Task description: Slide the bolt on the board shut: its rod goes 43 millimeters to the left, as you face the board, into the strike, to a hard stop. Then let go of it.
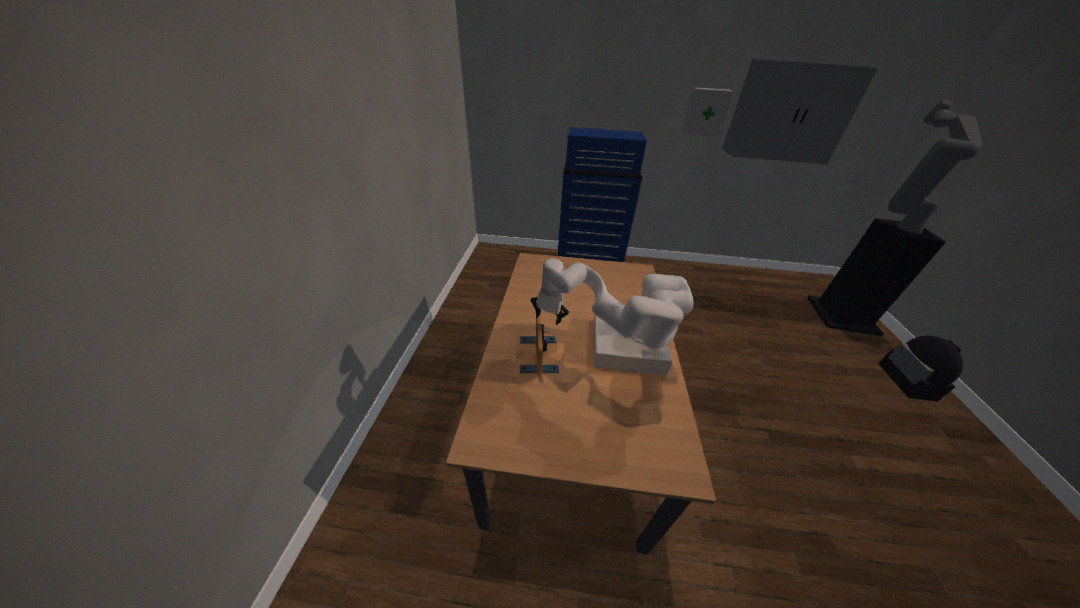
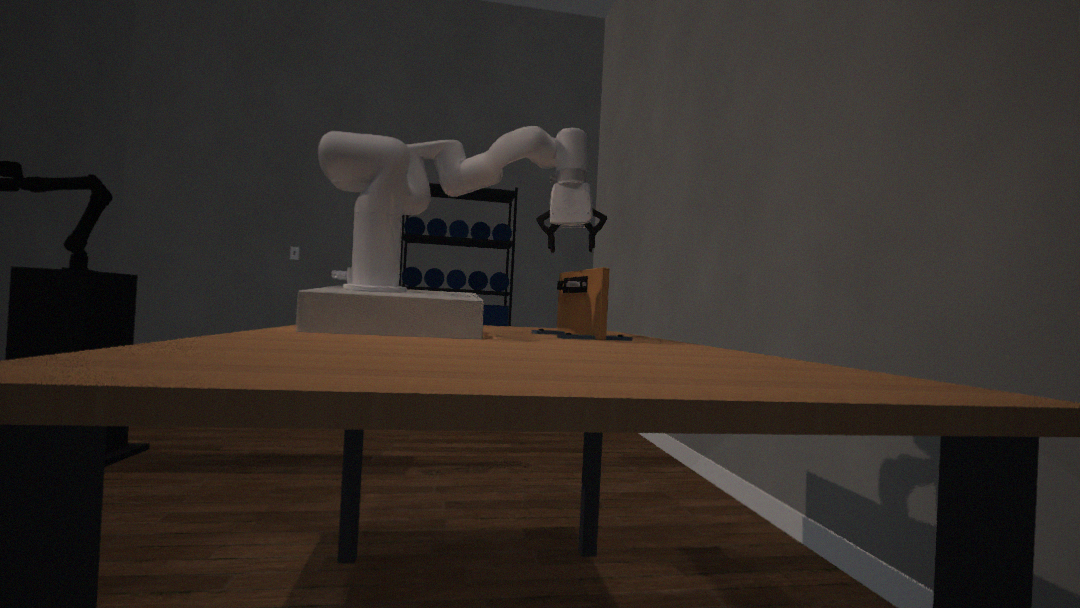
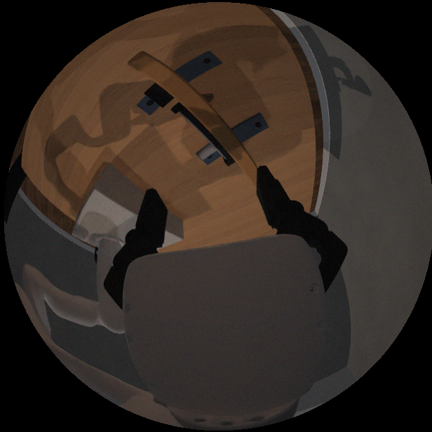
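Pixels of known places: gripper, fingertip midpoint: (image 1: pixel 548 319) (image 2: pixel 571 251); arm's base, link origin: (image 2: pixel 375 290).
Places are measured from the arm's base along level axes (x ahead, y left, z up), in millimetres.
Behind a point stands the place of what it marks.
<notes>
The upright wooden board (image 1: pixel 539 354) {x 422, y 290, z 56 mm} (image 2: pixel 580 313) {x 450, y 139, z -26 mm} (image 3: pixel 192 95) stands on the table. Its bolt side faces the robot base. The black bolt housing (image 2: pixel 575 290) {x 439, y 170, z 29 mm} (image 3: pixel 202 131) runs along the board's upper part. A light grey knob (image 2: pixel 573 283) {x 428, y 127, z 44 mm} (image 3: pixel 206 151) sticks out near its right end, as one faces the board. The black strike (image 3: pixel 159 95) sits to the left, with a gap between it and the housing. The rod cannot be made out. My gripper (image 1: pixel 547 317) {x 421, y 143, z 120 mm} (image 2: pixel 572 249) {x 421, y 143, z 120 mm} (image 3: pixel 207 188) is open and empty. It hangs above the board's top edge, fingers down, apart from the knob.
Two dark feet (image 1: pixel 538 369) {x 424, y 287, z -40 mm} (image 3: pixel 250 128) carry the board and stick out on both sides. The arm's white base block (image 1: pixel 632 358) {x 44, y 162, z 1 mm} (image 2: pixel 389 313) {x 65, y -160, z -43 mm} stands on the table (image 1: pixel 574 445) {x 226, y 559, z -83 mm} (image 2: pixel 491 370) {x 260, y -621, z -83 mm}, on the board's bolt side. A wall stands beyond the table behind the board.
</notes>
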